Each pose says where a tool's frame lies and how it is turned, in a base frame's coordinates. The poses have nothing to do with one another.
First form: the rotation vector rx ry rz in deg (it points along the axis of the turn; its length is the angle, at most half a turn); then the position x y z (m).
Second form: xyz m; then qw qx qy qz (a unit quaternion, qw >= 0). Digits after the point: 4 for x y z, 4 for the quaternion.
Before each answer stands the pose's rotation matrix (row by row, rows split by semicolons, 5 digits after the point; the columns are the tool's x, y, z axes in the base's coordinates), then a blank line. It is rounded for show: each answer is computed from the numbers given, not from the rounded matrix.
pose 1, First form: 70.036 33.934 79.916 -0.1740 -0.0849 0.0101
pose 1, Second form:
0.17169 -0.40520 0.89796; 0.92750 -0.24076 -0.28598; 0.33207 0.88196 0.33448

-0.1740 -0.0849 0.0101 0.5625 0.5191 0.2515 0.5924
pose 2, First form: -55.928 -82.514 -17.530 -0.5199 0.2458 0.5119
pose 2, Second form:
0.17029 0.70799 -0.68539; 0.36820 0.59945 0.71070; 0.91402 -0.37338 -0.15860

-0.5199 0.2458 0.5119 0.6347 -0.4270 -0.6300 -0.1338
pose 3, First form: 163.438 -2.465 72.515 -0.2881 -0.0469 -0.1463
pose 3, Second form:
0.67076 -0.03355 0.74091; -0.01684 -0.99941 -0.03001; 0.74148 0.00765 -0.67093

-0.2881 -0.0469 -0.1463 0.0103 0.9139 -0.0138 0.4055
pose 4, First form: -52.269 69.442 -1.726 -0.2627 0.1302 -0.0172
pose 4, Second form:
0.39568 -0.43476 0.80896; -0.47441 0.65746 0.58539; -0.78636 -0.61541 0.05389

-0.2627 0.1302 -0.0172 0.7258 -0.4136 0.5495 -0.0137
